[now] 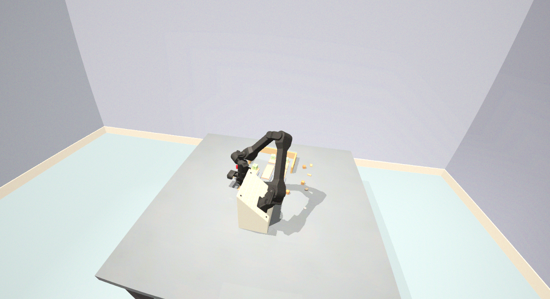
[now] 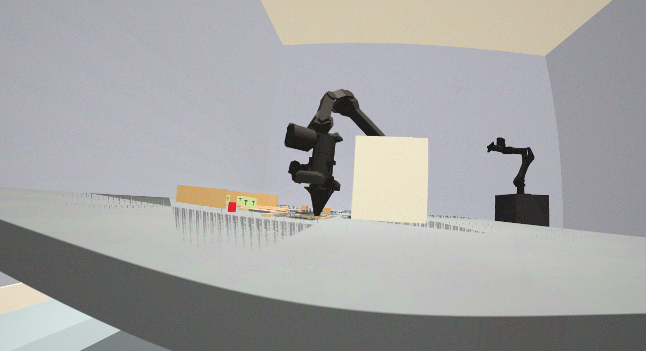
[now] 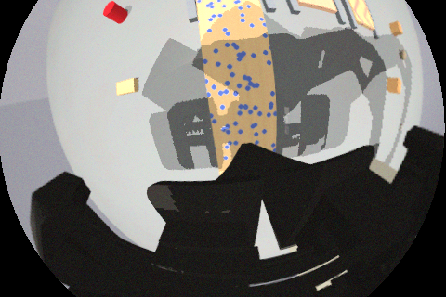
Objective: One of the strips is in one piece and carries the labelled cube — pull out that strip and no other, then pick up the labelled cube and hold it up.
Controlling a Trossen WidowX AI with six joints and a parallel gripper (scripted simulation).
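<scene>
Right now the red block is 19 cm ahead of my gripper tip, 9 cm to the left of it and 1 cm above it.
</scene>
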